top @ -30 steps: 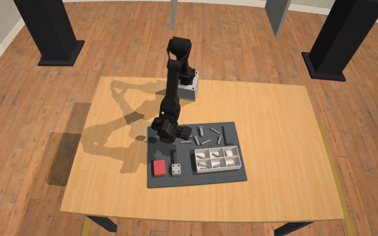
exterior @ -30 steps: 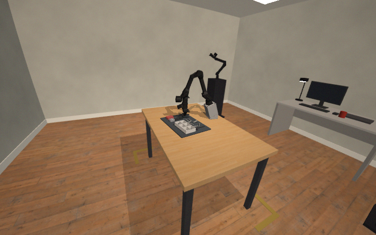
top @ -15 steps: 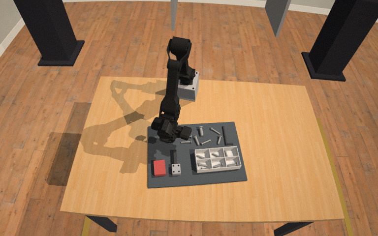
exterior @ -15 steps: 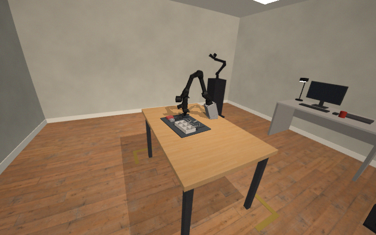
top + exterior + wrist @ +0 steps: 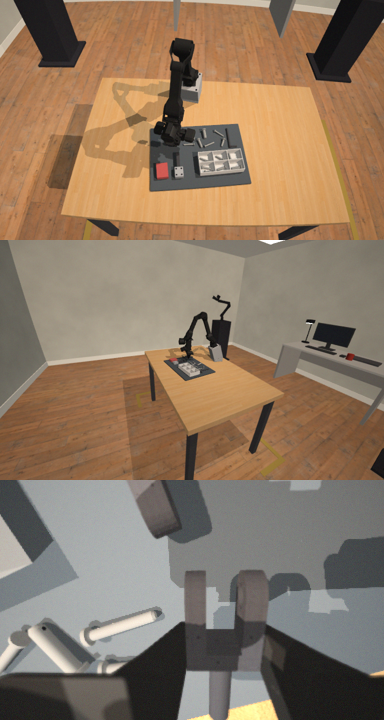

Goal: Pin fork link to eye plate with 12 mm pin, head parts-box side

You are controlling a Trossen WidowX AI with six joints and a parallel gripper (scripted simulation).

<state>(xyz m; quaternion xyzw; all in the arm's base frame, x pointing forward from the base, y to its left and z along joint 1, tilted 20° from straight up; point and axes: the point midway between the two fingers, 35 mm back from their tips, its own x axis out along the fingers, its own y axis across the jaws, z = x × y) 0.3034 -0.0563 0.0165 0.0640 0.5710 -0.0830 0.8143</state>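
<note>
Right now the dark eye plate bar is 8 cm ahead of my hand, 2 cm to the left of it and 6 cm below it. The rest, counted from my hand: pale pin (1 cm behind, 12 cm to the left, 6 cm below); then light grey block (16 cm ahead, 3 cm to the left, 5 cm below); then red block (15 cm ahead, 5 cm to the right, 6 cm below).
</note>
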